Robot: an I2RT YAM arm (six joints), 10 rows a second.
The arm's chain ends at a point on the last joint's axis. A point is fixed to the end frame.
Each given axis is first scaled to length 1.
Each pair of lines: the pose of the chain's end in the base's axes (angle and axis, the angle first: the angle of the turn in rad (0 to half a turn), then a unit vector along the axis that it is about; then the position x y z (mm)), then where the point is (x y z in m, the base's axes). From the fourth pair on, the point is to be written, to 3 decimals.
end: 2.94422 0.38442 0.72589 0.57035 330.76 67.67 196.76
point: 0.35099 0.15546 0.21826
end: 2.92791 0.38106 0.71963 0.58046 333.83 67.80 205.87
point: 0.35414 0.15511 0.22915
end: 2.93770 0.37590 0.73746 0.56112 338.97 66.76 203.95
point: 0.35772 0.15547 0.22286
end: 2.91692 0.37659 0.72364 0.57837 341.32 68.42 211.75
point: 0.361 0.156 0.234
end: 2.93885 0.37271 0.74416 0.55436 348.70 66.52 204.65
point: 0.367 0.156 0.222
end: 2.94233 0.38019 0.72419 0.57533 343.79 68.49 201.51
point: 0.363 0.156 0.224
